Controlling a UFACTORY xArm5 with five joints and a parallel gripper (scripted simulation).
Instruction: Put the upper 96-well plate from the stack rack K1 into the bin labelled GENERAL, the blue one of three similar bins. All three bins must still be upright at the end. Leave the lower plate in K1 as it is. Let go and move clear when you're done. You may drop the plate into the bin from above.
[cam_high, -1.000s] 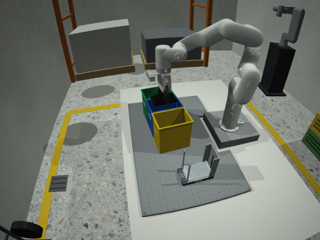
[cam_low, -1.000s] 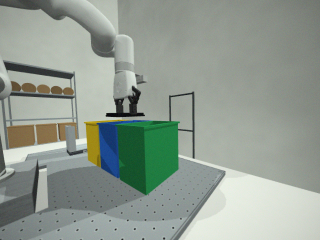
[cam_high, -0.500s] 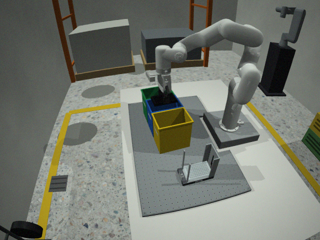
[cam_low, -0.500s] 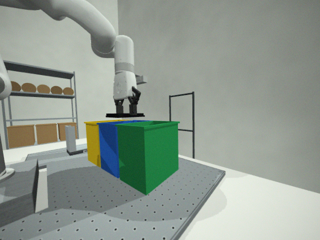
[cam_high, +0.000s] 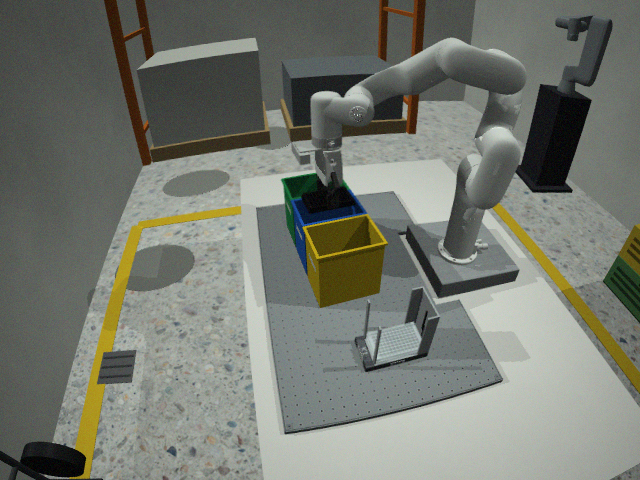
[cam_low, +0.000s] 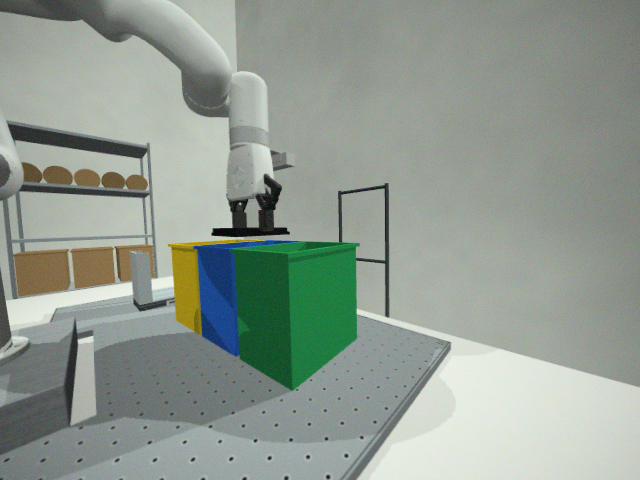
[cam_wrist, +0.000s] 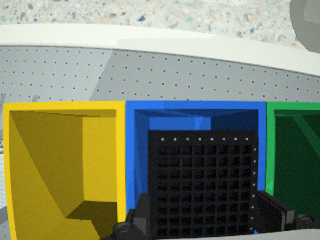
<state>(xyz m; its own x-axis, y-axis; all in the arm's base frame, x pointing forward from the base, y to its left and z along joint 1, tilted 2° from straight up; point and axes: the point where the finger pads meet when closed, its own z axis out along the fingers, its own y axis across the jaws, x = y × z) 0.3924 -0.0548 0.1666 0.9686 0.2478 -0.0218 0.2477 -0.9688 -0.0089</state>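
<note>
Now: hand 1 cm above the black 96-well plate. Round my hand: green bin: 3 cm ahead, 13 cm to the right, 13 cm below; blue bin: 13 cm below; yellow bin: 3 cm behind, 13 cm to the left, 13 cm below.
</note>
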